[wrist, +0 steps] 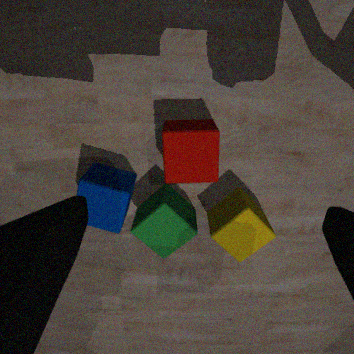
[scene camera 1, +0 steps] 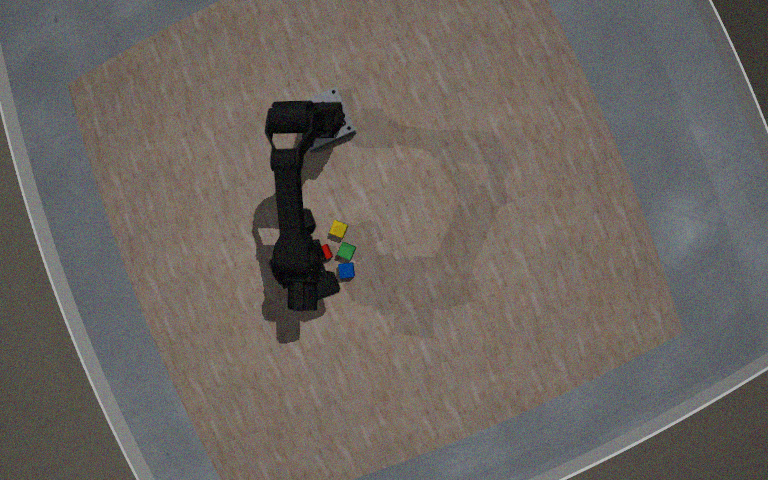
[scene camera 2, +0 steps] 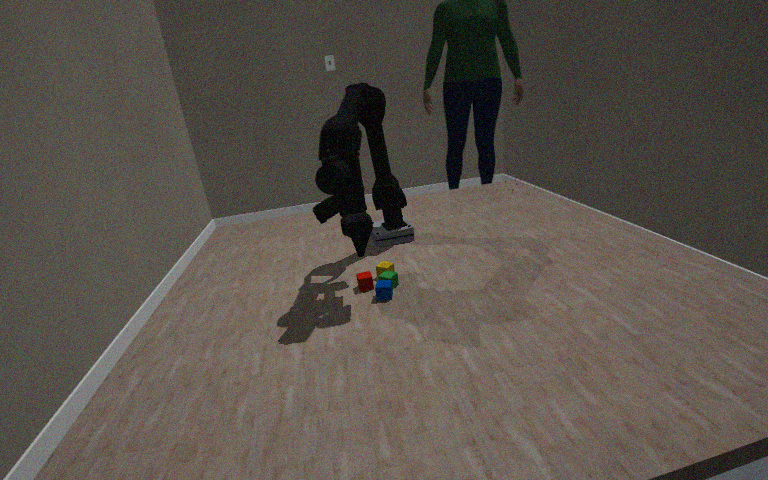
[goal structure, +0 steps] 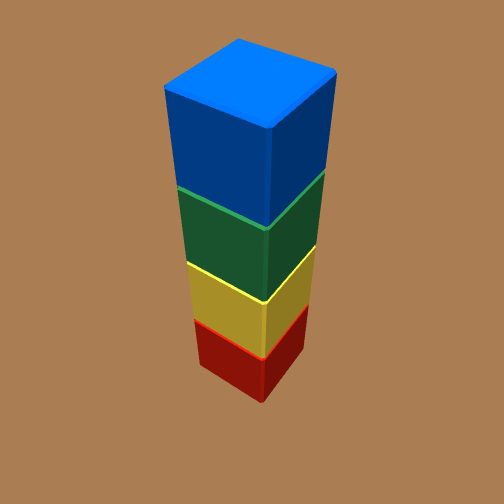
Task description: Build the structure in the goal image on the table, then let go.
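A red cube (scene camera 1: 326,252) (scene camera 2: 364,281) (wrist: 191,157), a blue cube (scene camera 1: 346,271) (scene camera 2: 384,291) (wrist: 105,206), a green cube (scene camera 1: 346,250) (scene camera 2: 389,277) (wrist: 164,231) and a yellow cube (scene camera 1: 338,228) (scene camera 2: 385,268) (wrist: 243,235) rest separately on the wood-grained surface. Green lies between blue and yellow in the wrist view, with a narrow gap to blue. Red is on the other side of a gap from green and yellow. My gripper (wrist: 208,213) is open and empty, raised above the surface near the cubes. The arm partly covers red in scene camera 1.
The arm's grey base plate (scene camera 1: 334,139) (scene camera 2: 403,236) stands behind the cubes in scene camera 2. A figure in a green top (scene camera 2: 472,42) stands near the back wall. The arm casts dark shadows beside the cubes.
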